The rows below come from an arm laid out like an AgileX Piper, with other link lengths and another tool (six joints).
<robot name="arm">
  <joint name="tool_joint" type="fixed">
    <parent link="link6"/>
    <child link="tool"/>
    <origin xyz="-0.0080 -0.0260 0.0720" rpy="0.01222 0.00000 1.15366"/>
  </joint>
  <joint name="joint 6" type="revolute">
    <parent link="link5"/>
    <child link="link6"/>
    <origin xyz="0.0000 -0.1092 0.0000" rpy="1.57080 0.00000 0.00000"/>
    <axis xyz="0 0 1"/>
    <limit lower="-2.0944" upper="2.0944"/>
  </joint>
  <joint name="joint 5" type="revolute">
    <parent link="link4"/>
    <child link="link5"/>
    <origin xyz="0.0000 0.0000 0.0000" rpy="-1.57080 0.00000 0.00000"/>
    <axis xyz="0 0 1"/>
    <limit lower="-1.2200" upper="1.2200"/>
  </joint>
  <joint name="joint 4" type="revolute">
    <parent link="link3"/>
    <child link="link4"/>
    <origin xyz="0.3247 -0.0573 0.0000" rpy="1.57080 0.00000 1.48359"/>
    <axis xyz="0 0 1"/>
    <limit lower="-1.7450" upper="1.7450"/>
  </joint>
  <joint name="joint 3" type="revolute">
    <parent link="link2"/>
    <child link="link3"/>
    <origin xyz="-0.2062 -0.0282 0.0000" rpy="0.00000 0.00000 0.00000"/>
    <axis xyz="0 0 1"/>
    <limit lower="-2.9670" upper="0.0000"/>
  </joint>
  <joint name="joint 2" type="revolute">
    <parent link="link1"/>
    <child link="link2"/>
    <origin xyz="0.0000 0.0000 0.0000" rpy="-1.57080 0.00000 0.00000"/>
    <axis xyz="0 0 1"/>
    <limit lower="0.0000" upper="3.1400"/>
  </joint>
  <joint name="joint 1" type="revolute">
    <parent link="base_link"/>
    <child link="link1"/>
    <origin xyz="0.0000 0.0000 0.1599" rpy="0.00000 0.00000 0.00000"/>
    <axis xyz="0 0 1"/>
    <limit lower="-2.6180" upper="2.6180"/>
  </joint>
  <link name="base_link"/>
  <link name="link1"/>
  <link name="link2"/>
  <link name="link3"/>
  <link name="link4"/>
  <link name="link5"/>
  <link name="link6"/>
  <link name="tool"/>
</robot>
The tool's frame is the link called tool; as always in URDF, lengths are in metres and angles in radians.
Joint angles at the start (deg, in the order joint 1, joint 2, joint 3, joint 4, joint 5, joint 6): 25.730, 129.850, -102.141, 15.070, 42.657, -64.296
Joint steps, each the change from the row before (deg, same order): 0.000, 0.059, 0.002, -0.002, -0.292, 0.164; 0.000, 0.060, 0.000, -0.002, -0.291, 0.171; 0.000, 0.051, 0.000, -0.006, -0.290, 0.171; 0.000, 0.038, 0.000, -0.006, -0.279, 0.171; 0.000, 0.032, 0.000, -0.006, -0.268, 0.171; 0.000, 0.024, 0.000, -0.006, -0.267, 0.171; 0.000, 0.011, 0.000, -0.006, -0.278, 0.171; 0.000, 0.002, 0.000, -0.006, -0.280, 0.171; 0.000, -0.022, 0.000, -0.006, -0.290, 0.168; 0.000, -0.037, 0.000, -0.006, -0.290, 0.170; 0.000, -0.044, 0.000, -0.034, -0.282, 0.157; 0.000, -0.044, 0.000, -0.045, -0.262, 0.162
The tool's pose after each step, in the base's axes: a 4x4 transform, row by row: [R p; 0 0 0 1], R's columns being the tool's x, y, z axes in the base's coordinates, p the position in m. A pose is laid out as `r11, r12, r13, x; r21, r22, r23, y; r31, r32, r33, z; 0, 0, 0, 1`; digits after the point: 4 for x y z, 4 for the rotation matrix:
-0.9026, -0.2939, 0.3144, 0.5032; -0.1851, 0.9246, 0.3329, 0.2675; -0.3885, 0.2423, -0.8890, 0.0485; 0, 0, 0, 1
-0.9023, -0.2910, 0.3181, 0.5039; -0.1808, 0.9252, 0.3336, 0.2676; -0.3913, 0.2435, -0.8874, 0.0484; 0, 0, 0, 1
-0.9019, -0.2882, 0.3218, 0.5046; -0.1765, 0.9258, 0.3343, 0.2676; -0.3943, 0.2447, -0.8858, 0.0484; 0, 0, 0, 1
-0.9014, -0.2854, 0.3256, 0.5053; -0.1723, 0.9263, 0.3350, 0.2676; -0.3972, 0.2459, -0.8842, 0.0484; 0, 0, 0, 1
-0.9009, -0.2826, 0.3293, 0.5059; -0.1681, 0.9269, 0.3357, 0.2676; -0.4001, 0.2471, -0.8825, 0.0485; 0, 0, 0, 1
-0.9004, -0.2799, 0.3331, 0.5066; -0.1638, 0.9273, 0.3364, 0.2677; -0.4031, 0.2483, -0.8808, 0.0487; 0, 0, 0, 1
-0.8997, -0.2773, 0.3372, 0.5074; -0.1595, 0.9278, 0.3373, 0.2677; -0.4064, 0.2497, -0.8789, 0.0491; 0, 0, 0, 1
-0.8988, -0.2747, 0.3415, 0.5081; -0.1551, 0.9282, 0.3382, 0.2678; -0.4099, 0.2511, -0.8769, 0.0495; 0, 0, 0, 1
-0.8978, -0.2722, 0.3463, 0.5089; -0.1507, 0.9285, 0.3394, 0.2678; -0.4139, 0.2525, -0.8746, 0.0502; 0, 0, 0, 1
-0.8966, -0.2698, 0.3512, 0.5098; -0.1461, 0.9288, 0.3406, 0.2679; -0.4181, 0.2540, -0.8722, 0.0511; 0, 0, 0, 1
-0.8952, -0.2679, 0.3562, 0.5106; -0.1421, 0.9291, 0.3415, 0.2680; -0.4225, 0.2551, -0.8698, 0.0520; 0, 0, 0, 1
-0.8939, -0.2659, 0.3610, 0.5114; -0.1383, 0.9294, 0.3422, 0.2680; -0.4265, 0.2560, -0.8675, 0.0529; 0, 0, 0, 1

